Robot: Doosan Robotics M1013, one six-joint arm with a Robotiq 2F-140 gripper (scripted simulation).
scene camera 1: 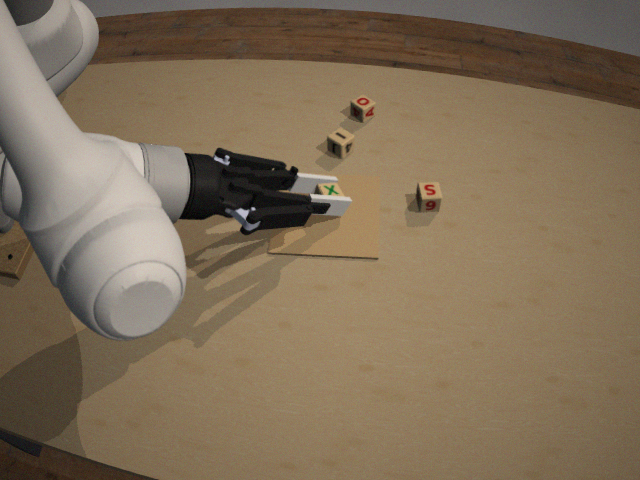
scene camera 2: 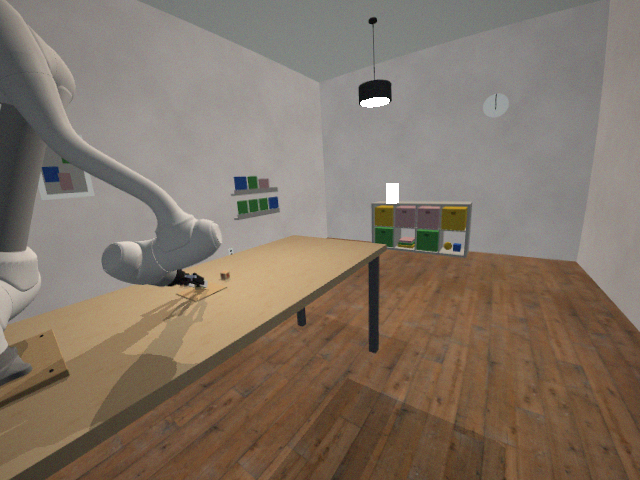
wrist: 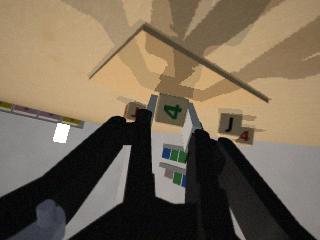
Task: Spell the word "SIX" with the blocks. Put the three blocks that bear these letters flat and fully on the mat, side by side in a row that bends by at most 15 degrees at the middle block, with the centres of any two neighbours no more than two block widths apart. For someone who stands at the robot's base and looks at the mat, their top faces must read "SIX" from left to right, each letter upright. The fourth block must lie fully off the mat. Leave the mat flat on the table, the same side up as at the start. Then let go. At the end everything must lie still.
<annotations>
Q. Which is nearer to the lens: the letter block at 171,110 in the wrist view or the tan mat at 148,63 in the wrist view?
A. The tan mat.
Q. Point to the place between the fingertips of my gripper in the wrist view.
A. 169,109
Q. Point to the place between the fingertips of my gripper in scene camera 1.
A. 339,196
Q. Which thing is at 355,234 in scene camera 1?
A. A tan mat.
</annotations>
